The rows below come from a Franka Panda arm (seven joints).
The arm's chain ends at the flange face. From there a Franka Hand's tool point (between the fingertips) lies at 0.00 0.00 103.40 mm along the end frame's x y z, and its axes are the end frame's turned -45 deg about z.
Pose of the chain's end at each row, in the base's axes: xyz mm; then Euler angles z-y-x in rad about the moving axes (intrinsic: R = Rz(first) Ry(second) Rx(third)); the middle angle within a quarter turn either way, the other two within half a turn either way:
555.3, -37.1, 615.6, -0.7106, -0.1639, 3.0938
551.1, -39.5, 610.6, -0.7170, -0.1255, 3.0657
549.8, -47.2, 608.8, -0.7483, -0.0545, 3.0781
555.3, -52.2, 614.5, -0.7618, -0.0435, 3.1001
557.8, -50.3, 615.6, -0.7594, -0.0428, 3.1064
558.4, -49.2, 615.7, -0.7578, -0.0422, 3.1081
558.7, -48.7, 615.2, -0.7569, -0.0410, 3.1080
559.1, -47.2, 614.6, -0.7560, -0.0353, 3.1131
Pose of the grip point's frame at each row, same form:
564.9, -51.8, 513.7, 0.0770, -0.0821, 2.9918
555.7, -53.9, 508.3, 0.0661, -0.0353, 2.9993
549.5, -55.8, 505.8, 0.0351, 0.0063, 3.0582
555.6, -58.4, 511.3, 0.0227, -0.0014, 3.0815
558.5, -56.0, 512.4, 0.0254, -0.0054, 3.0865
559.2, -54.7, 512.4, 0.0271, -0.0062, 3.0881
559.4, -54.1, 511.9, 0.0279, -0.0053, 3.0889
559.7, -51.8, 511.3, 0.0290, -0.0048, 3.0965

